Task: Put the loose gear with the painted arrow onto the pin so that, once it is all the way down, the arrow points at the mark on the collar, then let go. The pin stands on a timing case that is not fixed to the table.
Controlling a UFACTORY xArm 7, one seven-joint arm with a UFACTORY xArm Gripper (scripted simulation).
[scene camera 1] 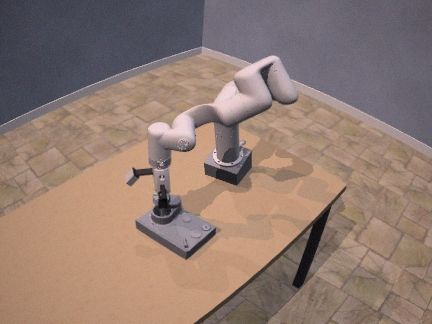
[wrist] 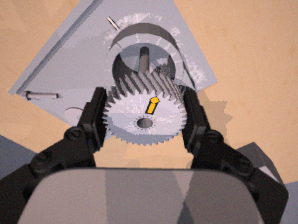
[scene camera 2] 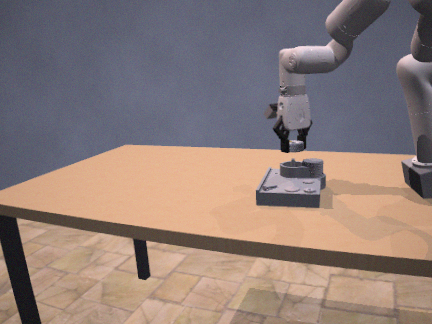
timing case: scene camera 1; wrist; scene camera 2 292,173
same spot on timing case: (scene camera 1: 168,231) = (wrist: 80,65)
